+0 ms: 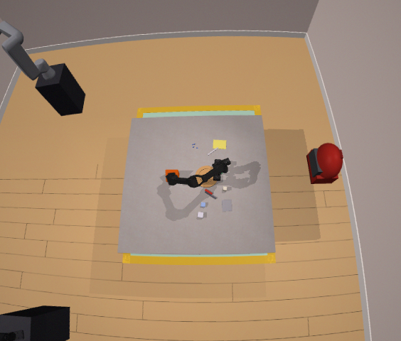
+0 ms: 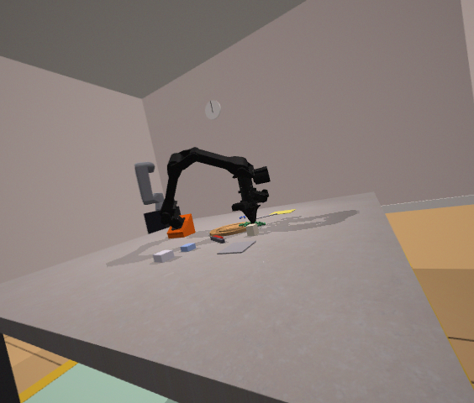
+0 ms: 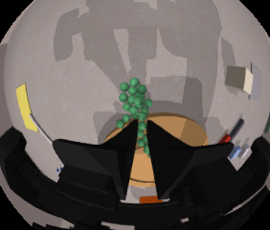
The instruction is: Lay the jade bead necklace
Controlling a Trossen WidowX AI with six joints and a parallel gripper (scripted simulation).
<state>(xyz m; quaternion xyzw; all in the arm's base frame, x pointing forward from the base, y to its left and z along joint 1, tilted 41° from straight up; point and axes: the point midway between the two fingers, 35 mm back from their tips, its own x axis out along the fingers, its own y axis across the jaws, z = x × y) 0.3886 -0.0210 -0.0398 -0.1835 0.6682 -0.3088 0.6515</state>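
The round wooden bead board is 10 cm behind my gripper tip, 2 cm to the right of it and 1 cm below it. From my gripper tip the other things lie so: beige cube 5 cm ahead, 15 cm to the right; then red-handled tool 8 cm behind, 17 cm to the right, 1 cm below; then yellow sheet 5 cm ahead, 29 cm to the left, 1 cm below.
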